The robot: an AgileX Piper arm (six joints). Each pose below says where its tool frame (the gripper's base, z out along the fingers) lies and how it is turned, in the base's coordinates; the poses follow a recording.
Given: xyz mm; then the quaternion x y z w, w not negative.
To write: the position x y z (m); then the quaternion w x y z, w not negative. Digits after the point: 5 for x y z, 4 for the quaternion.
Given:
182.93 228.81 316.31 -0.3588 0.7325 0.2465 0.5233
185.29 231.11 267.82 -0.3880 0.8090 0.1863 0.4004
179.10 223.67 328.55 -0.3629 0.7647 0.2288 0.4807
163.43 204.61 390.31 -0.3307 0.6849 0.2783 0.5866
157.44 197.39 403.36 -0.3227 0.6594 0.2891 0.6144
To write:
0.18293 0.22881 0.31631 0.5233 -0.3588 0.7325 0.2465
0.18529 0.23111 0.26782 0.4004 -0.3880 0.8090 0.1863
0.17910 0.22367 0.32855 0.4807 -0.3629 0.7647 0.2288
0.16343 0.20461 0.39031 0.5866 -0.3307 0.6849 0.2783
0.15744 0.19739 0.40336 0.6144 -0.3227 0.6594 0.2891

